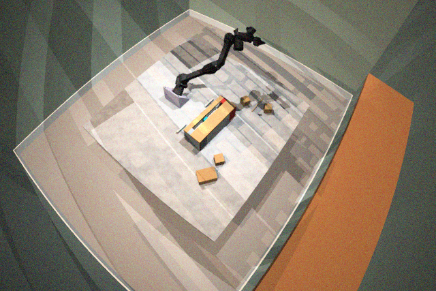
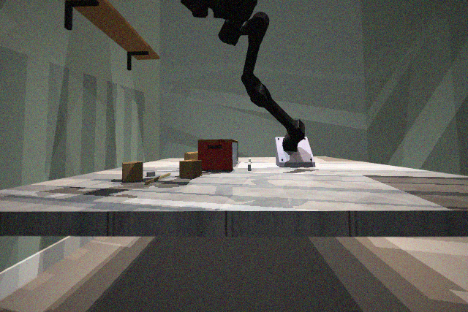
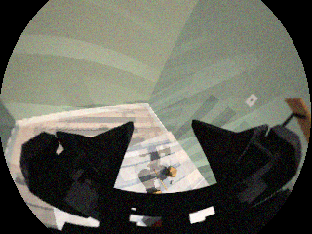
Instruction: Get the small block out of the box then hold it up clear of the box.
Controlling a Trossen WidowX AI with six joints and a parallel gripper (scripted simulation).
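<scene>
Now: gripper tip 55 cm to the left of the tan-topped box and 39 cm above it. Round my gripper tip: thin stick: 45 cm below, 16 cm ahead, 15 cm to the right; then tan cube: 71 cm to the right, 42 cm below, 26 cm ahead; then teal block: 57 cm to the right, 37 cm below, 1 cm ahead.
</scene>
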